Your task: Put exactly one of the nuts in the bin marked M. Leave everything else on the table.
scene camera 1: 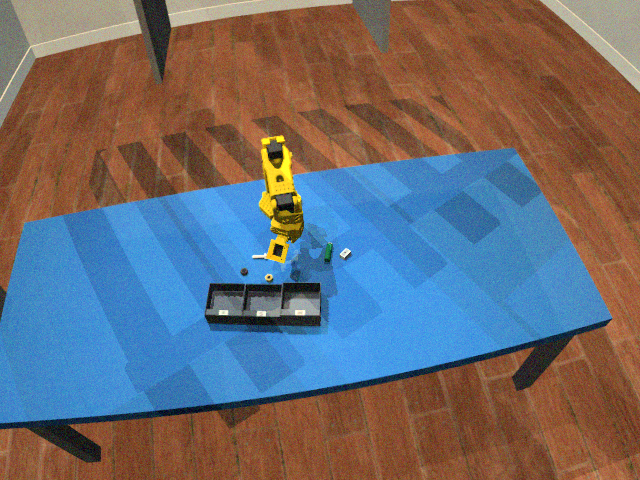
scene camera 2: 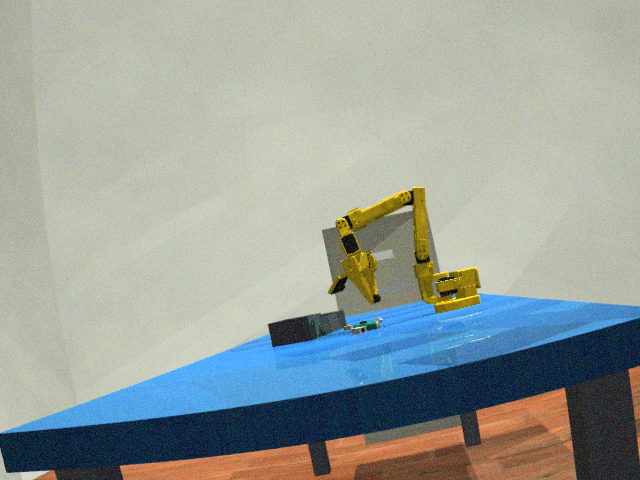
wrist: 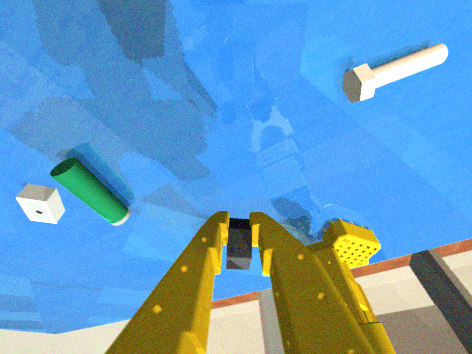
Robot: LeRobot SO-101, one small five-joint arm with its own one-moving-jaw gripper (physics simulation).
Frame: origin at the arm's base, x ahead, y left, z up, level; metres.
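Seen in the pictures: hand, tool point: (scene camera 1: 291, 241) (scene camera 2: 372, 301) (wrist: 228, 223); arm's base, link origin: (scene camera 2: 448, 309) (wrist: 311, 240).
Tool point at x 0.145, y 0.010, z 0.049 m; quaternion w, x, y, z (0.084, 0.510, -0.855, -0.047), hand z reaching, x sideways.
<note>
Pixels of each thing's middle, then the offset from my tool point to it. Level surfaces: height alone.
- dark nut, body centre: (wrist: 238, 243) (scene camera 2: 376, 298) 0.008 m back, 0.001 m left, 0.004 m up
- tan nut with a dark hole, body centre: (scene camera 1: 269, 278) 0.062 m ahead, 0.065 m right, 0.045 m down
- small dark round piece, body centre: (scene camera 1: 244, 271) 0.032 m ahead, 0.122 m right, 0.045 m down
- black tray, body centre: (scene camera 2: 310, 325) (scene camera 1: 263, 303) 0.140 m ahead, 0.085 m right, 0.026 m down
- white bolt, body centre: (wrist: 394, 70) (scene camera 1: 259, 256) 0.004 m back, 0.080 m right, 0.044 m down
- green cylinder, body centre: (wrist: 96, 196) (scene camera 2: 366, 326) (scene camera 1: 328, 251) 0.016 m ahead, 0.084 m left, 0.042 m down
- white block with a dark dot, body centre: (wrist: 43, 204) (scene camera 2: 358, 330) (scene camera 1: 345, 254) 0.029 m ahead, 0.122 m left, 0.043 m down
- blue table, surface height: 0.049 m down
My gripper (scene camera 2: 374, 295) (wrist: 239, 217) is shut on a dark nut (scene camera 2: 376, 298) (wrist: 239, 245), which is pressed between the two jaws and held above the table. In the first scene view the arm hides the jaws and the nut. A tan nut with a dark hole (scene camera 1: 268, 277) lies on the table behind the bin tray. A small dark round piece (scene camera 1: 244, 271) lies to its left; it is too small to tell whether it is a nut. The black tray (scene camera 1: 281, 321) (scene camera 2: 292, 333) has three bins in a row, each with a white label. The letters are too small to read.
A white bolt (scene camera 1: 258, 256) (wrist: 410, 67) lies left of the gripper in the first scene view. A green cylinder (scene camera 1: 328, 252) (wrist: 92, 192) and a white block with a dark dot (scene camera 1: 345, 253) (wrist: 45, 207) lie to its right. All rest on the blue table (scene camera 1: 439, 330).
</note>
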